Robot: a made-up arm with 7 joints.
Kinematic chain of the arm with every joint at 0, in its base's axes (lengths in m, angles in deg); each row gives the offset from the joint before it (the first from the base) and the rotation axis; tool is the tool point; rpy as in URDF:
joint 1: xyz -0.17 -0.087 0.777 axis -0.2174 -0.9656 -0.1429
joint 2: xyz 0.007 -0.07 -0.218 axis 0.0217 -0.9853 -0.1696
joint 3: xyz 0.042 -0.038 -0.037 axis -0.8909 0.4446 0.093
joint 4: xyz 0 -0.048 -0.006 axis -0.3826 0.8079 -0.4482
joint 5: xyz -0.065 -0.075 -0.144 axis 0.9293 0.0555 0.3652
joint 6: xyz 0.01 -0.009 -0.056 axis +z
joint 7: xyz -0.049 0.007 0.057 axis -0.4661 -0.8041 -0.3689
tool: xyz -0.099 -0.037 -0.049 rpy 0 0 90
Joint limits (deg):
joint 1: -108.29..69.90
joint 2: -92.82..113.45
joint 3: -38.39..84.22
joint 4: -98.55..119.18
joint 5: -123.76..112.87
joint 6: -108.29..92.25
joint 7: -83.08..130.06
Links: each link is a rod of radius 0.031 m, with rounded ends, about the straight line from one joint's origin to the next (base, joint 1, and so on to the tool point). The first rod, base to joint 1, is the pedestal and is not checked.
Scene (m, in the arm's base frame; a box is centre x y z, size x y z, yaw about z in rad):
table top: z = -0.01
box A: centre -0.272 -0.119 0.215 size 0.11 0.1 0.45 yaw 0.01
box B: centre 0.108 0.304 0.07 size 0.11 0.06 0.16 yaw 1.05
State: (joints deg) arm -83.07 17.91 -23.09 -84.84 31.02 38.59 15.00
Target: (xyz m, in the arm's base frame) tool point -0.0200 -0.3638 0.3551
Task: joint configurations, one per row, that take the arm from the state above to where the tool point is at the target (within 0.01 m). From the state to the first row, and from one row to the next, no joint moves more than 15 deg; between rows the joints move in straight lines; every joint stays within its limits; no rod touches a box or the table.
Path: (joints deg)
1: -79.02 26.20 -14.09 -70.88 36.87 38.49 18.68
2: -74.97 34.50 -5.09 -56.91 42.71 38.40 22.36
3: -70.92 42.79 3.91 -42.95 48.56 38.30 26.05
4: -66.87 51.08 12.91 -28.99 54.40 38.20 29.73
5: -62.82 59.37 21.90 -15.03 60.25 38.10 33.41
6: -55.29 57.63 20.69 -26.73 47.90 41.07 25.53
7: -47.75 55.89 19.47 -38.43 35.54 44.03 17.65
8: -40.22 54.14 18.26 -50.13 23.19 46.99 9.78
9: -32.68 52.40 17.04 -61.83 10.84 49.95 1.90

